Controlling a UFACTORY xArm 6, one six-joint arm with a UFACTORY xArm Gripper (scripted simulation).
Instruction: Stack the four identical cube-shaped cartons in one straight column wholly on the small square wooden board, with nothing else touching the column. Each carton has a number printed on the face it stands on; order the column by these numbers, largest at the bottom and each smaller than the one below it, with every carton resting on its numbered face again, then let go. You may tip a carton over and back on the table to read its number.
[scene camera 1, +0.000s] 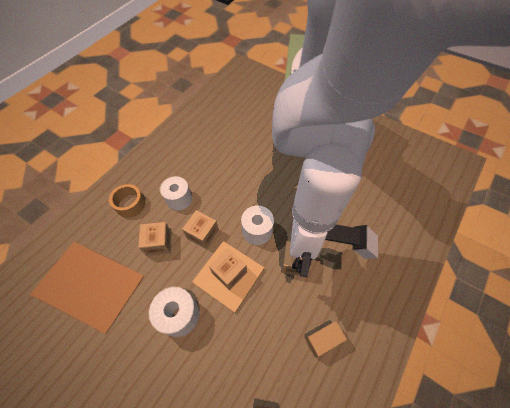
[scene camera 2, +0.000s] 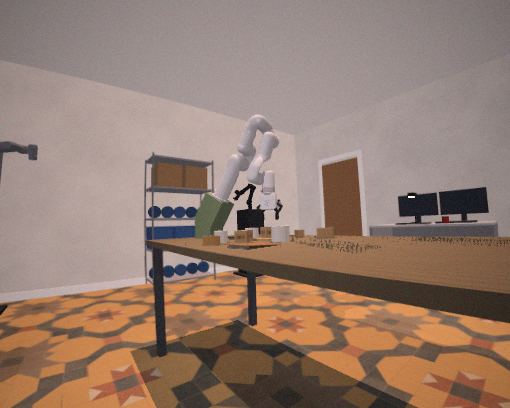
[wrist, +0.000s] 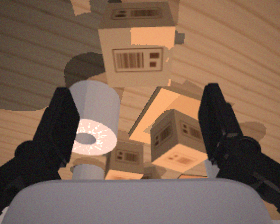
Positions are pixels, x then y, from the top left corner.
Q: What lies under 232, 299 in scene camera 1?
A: A square wooden board.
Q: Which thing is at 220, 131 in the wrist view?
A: My gripper.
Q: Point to my gripper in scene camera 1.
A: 301, 247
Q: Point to a carton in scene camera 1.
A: At 228, 268
